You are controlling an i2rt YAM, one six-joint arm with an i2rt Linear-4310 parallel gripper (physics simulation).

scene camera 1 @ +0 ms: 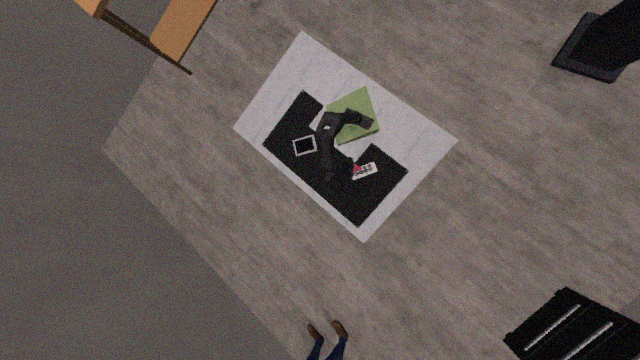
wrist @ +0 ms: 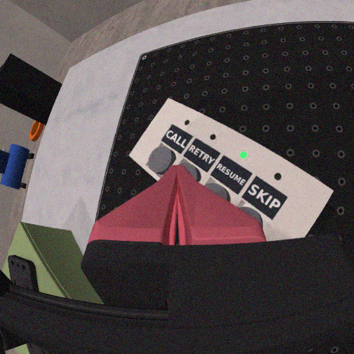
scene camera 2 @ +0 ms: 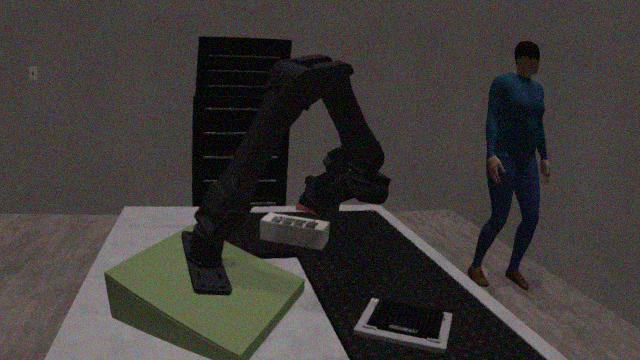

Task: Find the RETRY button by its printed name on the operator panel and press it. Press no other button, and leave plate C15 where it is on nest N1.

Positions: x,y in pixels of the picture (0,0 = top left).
Labels:
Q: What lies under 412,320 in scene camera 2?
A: A dark plate C15.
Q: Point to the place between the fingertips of my gripper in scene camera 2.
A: At 296,207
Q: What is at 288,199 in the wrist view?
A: A white operator panel.

